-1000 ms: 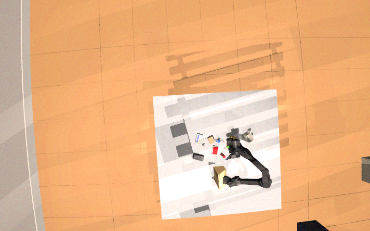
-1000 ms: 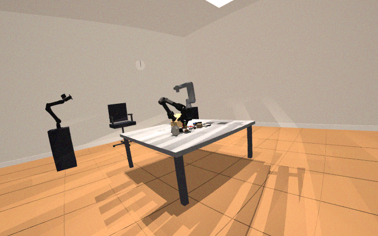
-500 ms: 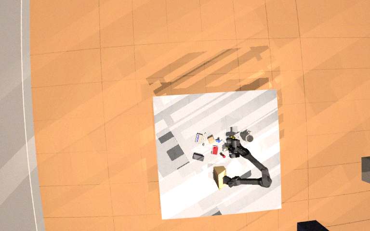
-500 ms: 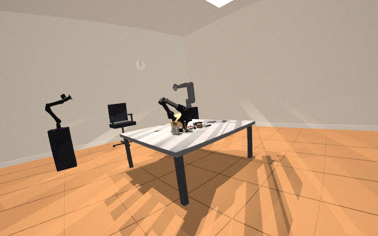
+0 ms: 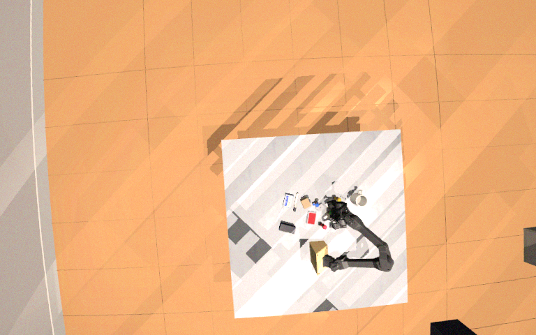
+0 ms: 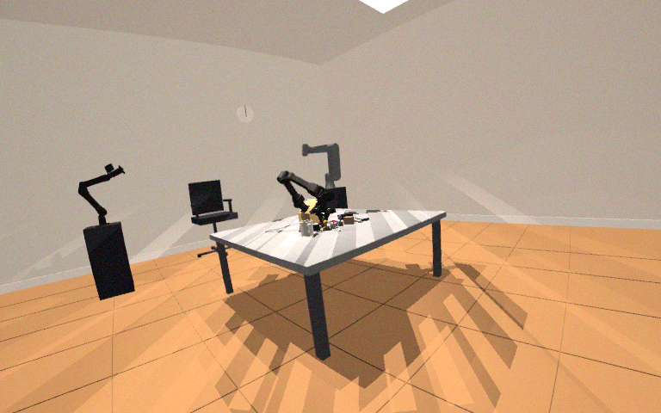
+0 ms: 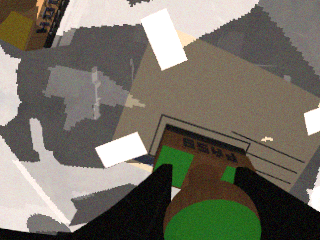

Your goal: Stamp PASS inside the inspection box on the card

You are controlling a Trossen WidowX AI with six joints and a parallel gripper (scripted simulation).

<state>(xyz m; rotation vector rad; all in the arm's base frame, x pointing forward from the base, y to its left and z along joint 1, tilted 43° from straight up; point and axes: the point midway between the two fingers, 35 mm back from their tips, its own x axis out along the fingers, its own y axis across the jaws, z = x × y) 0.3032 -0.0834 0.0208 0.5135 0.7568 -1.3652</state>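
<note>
Right now the cream card is 30 mm below my gripper tip, 10 mm to the right of it and 10 mm behind it. The rest, counted from my gripper tip: ink pad (130 mm to the left, 50 mm behind, 20 mm below); then yellow-knobbed stamp (80 mm ahead, 60 mm to the right, 10 mm below); then red-knobbed stamp (100 mm behind, 50 mm to the left, 10 mm below).
</note>
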